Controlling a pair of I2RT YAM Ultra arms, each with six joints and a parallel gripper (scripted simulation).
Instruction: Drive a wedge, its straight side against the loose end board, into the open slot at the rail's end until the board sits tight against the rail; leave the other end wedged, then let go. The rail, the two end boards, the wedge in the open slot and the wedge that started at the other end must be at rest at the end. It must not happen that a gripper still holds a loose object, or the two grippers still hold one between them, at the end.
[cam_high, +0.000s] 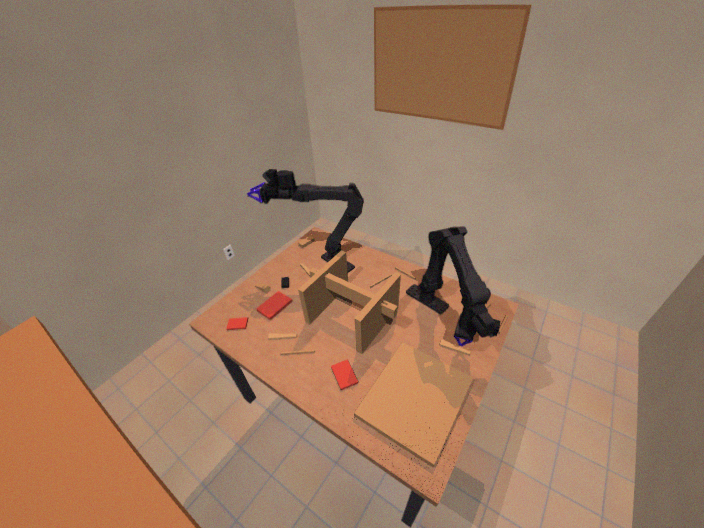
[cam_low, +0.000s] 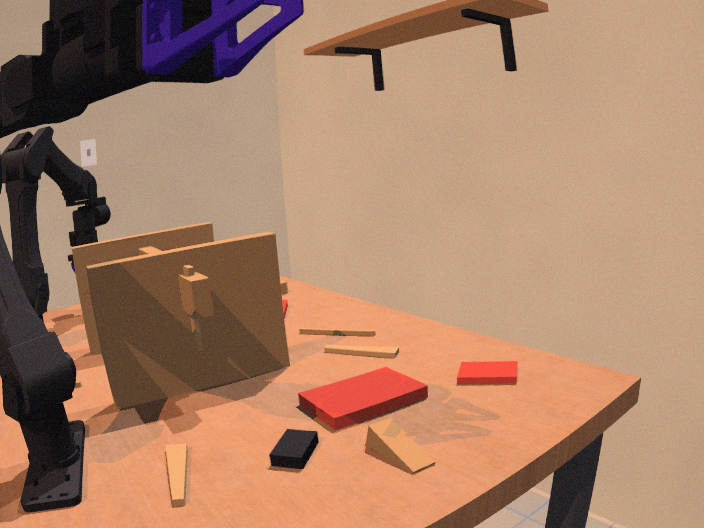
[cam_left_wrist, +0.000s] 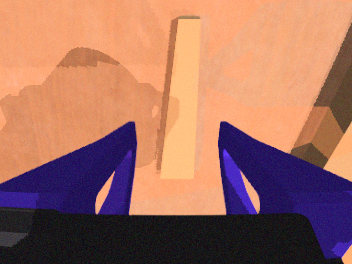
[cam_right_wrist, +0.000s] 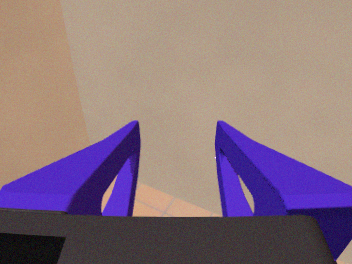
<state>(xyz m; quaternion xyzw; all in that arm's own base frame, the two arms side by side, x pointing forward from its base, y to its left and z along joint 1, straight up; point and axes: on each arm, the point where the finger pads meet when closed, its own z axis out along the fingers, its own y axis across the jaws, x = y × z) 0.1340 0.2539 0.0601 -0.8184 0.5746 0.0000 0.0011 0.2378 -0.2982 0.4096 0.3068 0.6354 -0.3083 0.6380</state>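
The rail lies 460 mm to the right of my left hand, 90 mm above it and 80 mm ahead of it. Also, from my left hand: black block: 860 mm to the right, 90 mm ahead, 50 mm below; then flat panel: 280 mm ahead, 60 mm to the right, 50 mm below.
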